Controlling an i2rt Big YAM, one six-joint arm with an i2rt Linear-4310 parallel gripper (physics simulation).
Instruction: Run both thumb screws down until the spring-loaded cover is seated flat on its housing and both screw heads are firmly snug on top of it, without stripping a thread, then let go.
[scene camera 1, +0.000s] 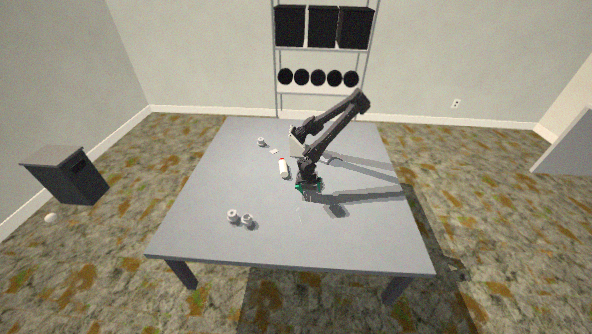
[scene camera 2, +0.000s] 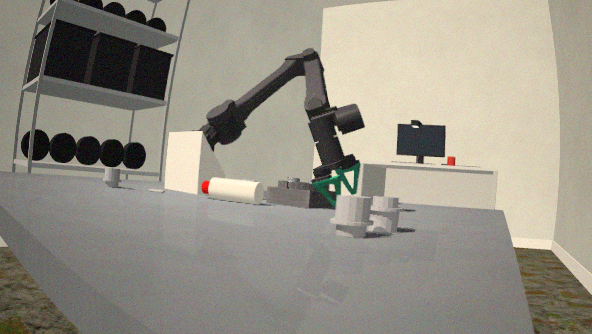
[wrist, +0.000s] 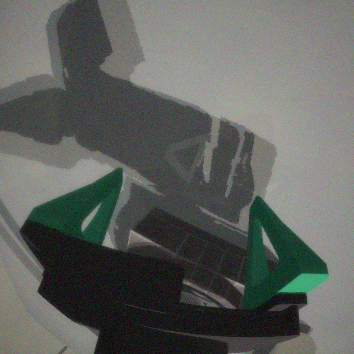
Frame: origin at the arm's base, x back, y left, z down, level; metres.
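Where they show: gripper, fingertip midpoint: (scene camera 1: 311, 192) (wrist: 188, 188); arm's base, link origin: (scene camera 1: 297, 136) (scene camera 2: 194, 151).
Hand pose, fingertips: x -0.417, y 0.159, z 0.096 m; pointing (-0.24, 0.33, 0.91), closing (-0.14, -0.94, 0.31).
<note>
Each offset is from my fingertips to the centre of the thing. "pt": to the spot under its first point.
The dark grey housing {dz -0.007, dx +0.102, dy -0.041 m} (scene camera 2: 288, 197) (wrist: 167, 225) stands on the table beside the white bottle. The cover {pt dz -0.029, dx +0.069, dy -0.094 m} (scene camera 2: 300, 185) lies on top of it; whether it sits flat is too small to tell. One thumb screw's light head {pt dz -0.041, dx +0.125, dy -0.054 m} (scene camera 2: 293, 179) shows above the cover. In the wrist view, part of a ridged screw head {pt dz -0.033, dx +0.054, dy -0.045 m} (wrist: 201, 296) shows low between the fingers, mostly hidden by the gripper body. I cannot tell which screw that is or whether either is snug. My gripper (scene camera 1: 308, 188) (scene camera 2: 345, 194) (wrist: 188, 188) is open, its green fingers tilted and low around the housing's near end, holding nothing.
A white bottle {dz -0.004, dx +0.183, dy -0.206 m} (scene camera 1: 283, 169) (scene camera 2: 235, 190) with a red cap lies beside the housing. Two grey flanged fittings {dz -0.004, dx -0.241, dy -0.368 m} (scene camera 1: 232, 216) {dz -0.004, dx -0.248, dy -0.287 m} (scene camera 1: 247, 220) stand toward the table's front left. Another fitting {dz -0.004, dx +0.425, dy -0.430 m} (scene camera 1: 261, 142) (scene camera 2: 111, 177) and a small white plate {dz +0.019, dx +0.360, dy -0.317 m} (scene camera 1: 274, 151) are farther back. A white block (scene camera 2: 183, 161) stands by the arm's base.
</note>
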